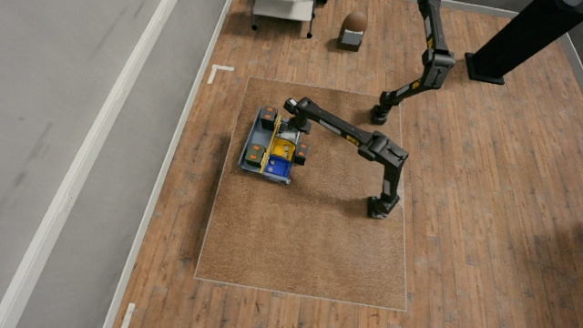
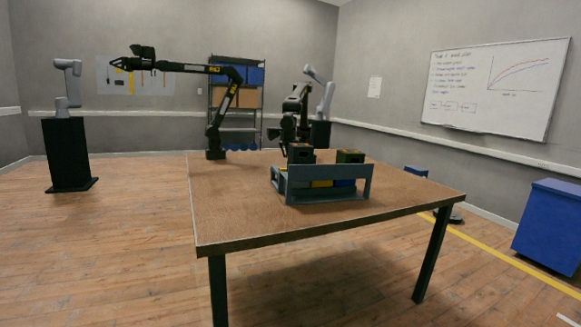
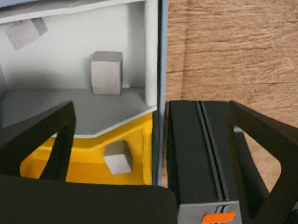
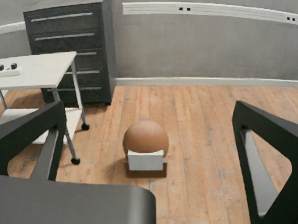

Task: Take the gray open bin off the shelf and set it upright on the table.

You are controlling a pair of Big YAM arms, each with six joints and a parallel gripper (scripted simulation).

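Right now my left hand is 80 mm short of the gray open bin, 80 mm above it and 10 mm to the left of it. Round my left hand: blue-gray shelf: 120 mm ahead, 100 mm to the left, 50 mm below; then yellow bin: 100 mm to the left, 100 mm ahead, 80 mm below; then blue bin: 210 mm to the left, 110 mm ahead, 80 mm below.
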